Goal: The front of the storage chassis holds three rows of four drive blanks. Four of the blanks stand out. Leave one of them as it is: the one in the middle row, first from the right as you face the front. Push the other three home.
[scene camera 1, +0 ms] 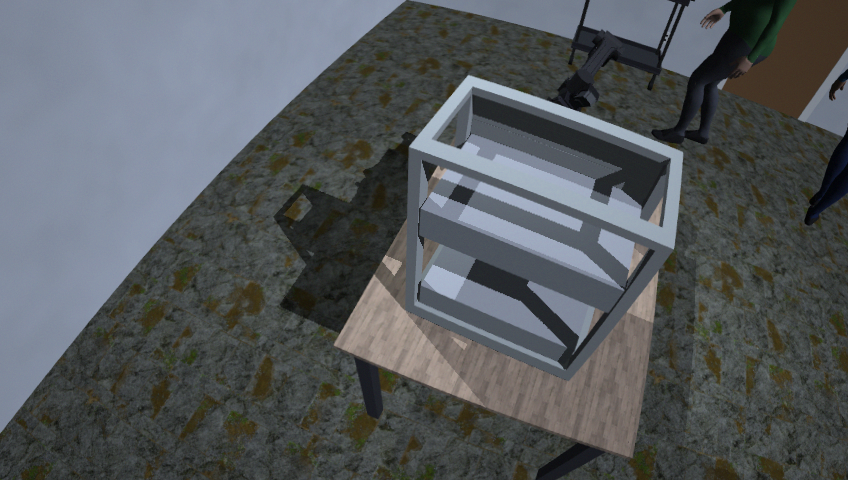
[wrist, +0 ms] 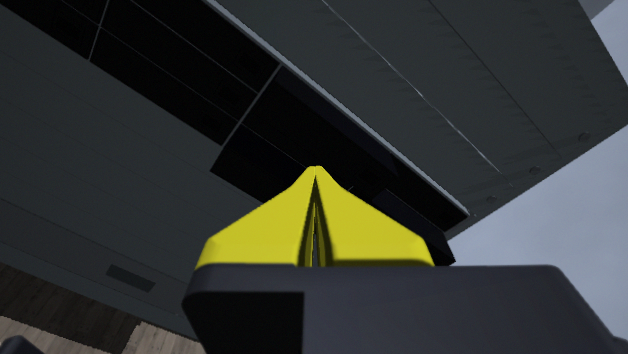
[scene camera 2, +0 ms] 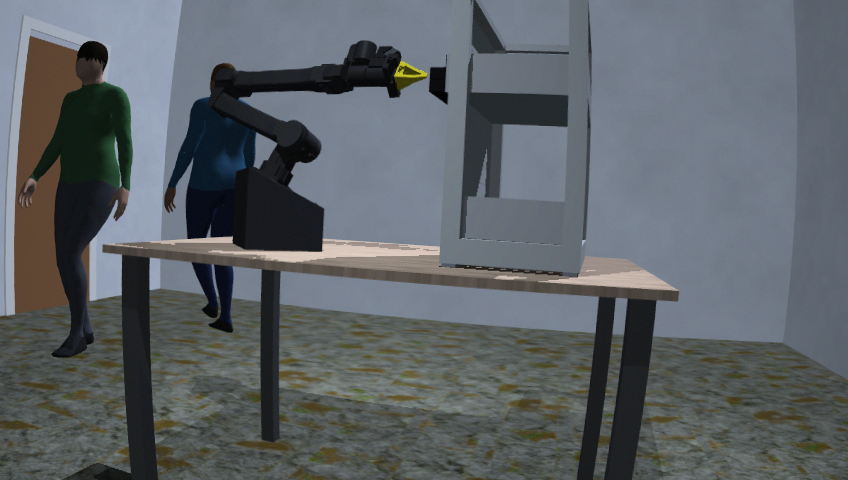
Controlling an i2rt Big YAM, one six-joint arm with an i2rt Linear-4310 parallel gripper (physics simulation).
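Seen in the pictures: gripper, between the fingertips: (wrist: pixel 315 177) (scene camera 2: pixel 427 75); arm's base, origin of its link: (scene camera 2: pixel 270 184).
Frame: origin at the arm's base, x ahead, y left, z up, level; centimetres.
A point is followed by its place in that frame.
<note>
The pale grey frame (scene camera 1: pixel 414 237) {x 77.0, y -18.1, z 19.5 cm} (scene camera 2: pixel 578 148) {x 75.2, y -19.9, z 9.5 cm} stands on the table. In the wrist view the grey chassis front (wrist: pixel 125 150) {x 50.4, y 14.4, z 14.0 cm} holds black blanks; rows are hard to tell in the dark. In the right-hand column, one black blank (wrist: pixel 260 165) {x 44.8, y 5.4, z 23.9 cm} stands out past the panel, and the darker blank (wrist: pixel 320 120) {x 44.5, y 4.3, z 29.3 cm} above it seems to stand out too. From the side, black blanks (scene camera 2: pixel 438 82) {x 44.9, y -13.9, z 23.2 cm} jut from the upper front. My gripper (scene camera 2: pixel 426 75) {x 38.5, y 4.9, z 29.1 cm} (wrist: pixel 315 177) {x 38.5, y 4.9, z 29.1 cm} is shut and empty, its yellow tips a small gap in front of those blanks. The tips cover part of the column; the chassis hides them in scene camera 1.
The wooden table (scene camera 1: pixel 386 333) {x 85.4, y -22.2, z -16.2 cm} (scene camera 2: pixel 357 270) {x 35.0, y -32.8, z -16.7 cm} carries the arm's black base (scene camera 2: pixel 279 214) {x 6.8, y -7.9, z -7.5 cm}. A person in green (scene camera 2: pixel 92 136) and a person in blue (scene camera 2: pixel 208 142) stand behind the arm's side. A dark cart shows at the back in scene camera 1.
</note>
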